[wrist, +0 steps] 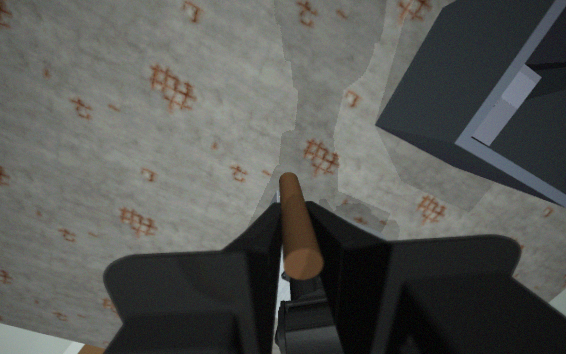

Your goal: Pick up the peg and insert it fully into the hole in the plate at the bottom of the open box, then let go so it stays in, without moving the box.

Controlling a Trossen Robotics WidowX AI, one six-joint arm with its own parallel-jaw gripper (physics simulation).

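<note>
The brown cylindrical peg is held between the black fingers of my gripper, which is shut on it. The peg's near end face shows low in the view, and its far end sticks out past the fingertips. The dark grey open box is at the upper right, apart from the peg and gripper, and cut off by the view's edge. Part of its rim and inside shows, with a light grey piece along an inner wall. The plate's hole cannot be made out.
A grey mottled table top with rust-coloured marks lies below, crossed by shadows. A dark mechanical part shows behind the peg, between the fingers. The table's edge shows at the lower left, with a brown item at the bottom border.
</note>
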